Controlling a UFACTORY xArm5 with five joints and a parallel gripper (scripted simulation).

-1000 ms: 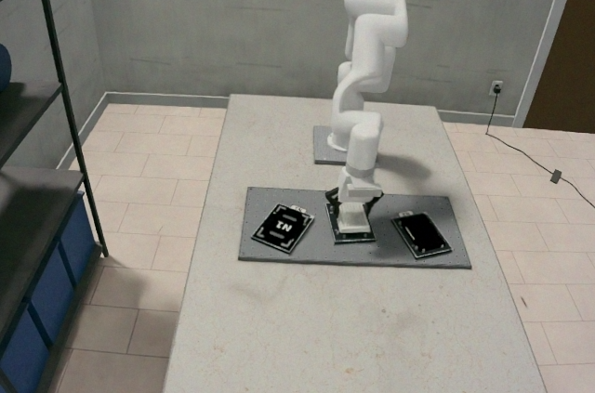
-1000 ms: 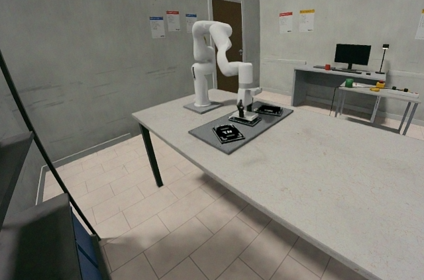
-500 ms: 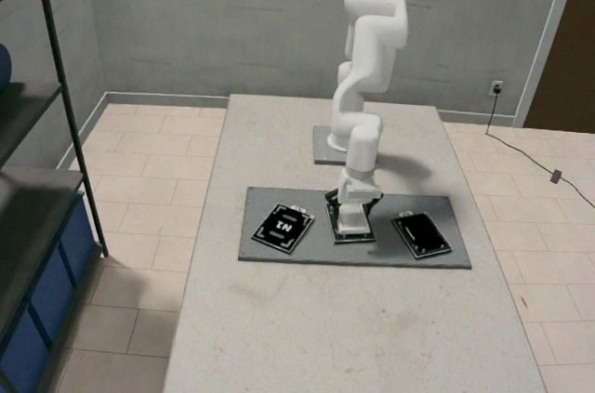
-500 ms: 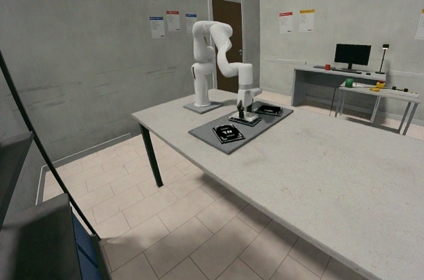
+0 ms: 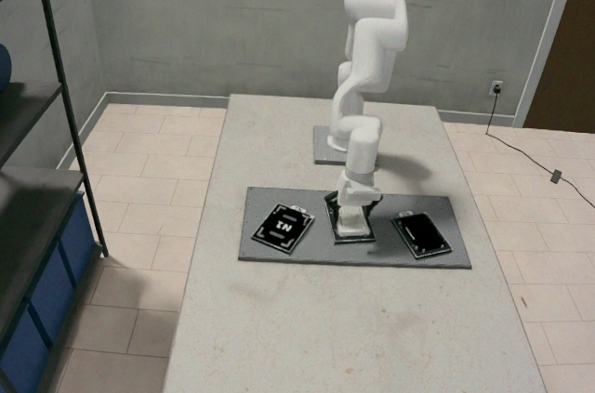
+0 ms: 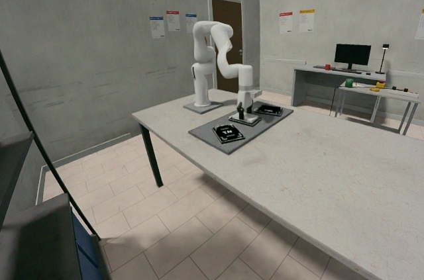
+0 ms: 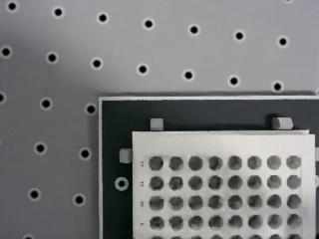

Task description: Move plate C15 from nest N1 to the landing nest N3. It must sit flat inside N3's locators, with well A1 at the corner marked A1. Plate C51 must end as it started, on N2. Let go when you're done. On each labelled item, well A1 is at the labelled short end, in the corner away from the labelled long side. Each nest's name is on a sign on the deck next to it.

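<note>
Right now the white plate is 1 cm below my hand. The rest, counted from my hand: black plate: 21 cm to the left, 5 cm ahead, 1 cm below; then nest N3: 3 cm below.
</note>
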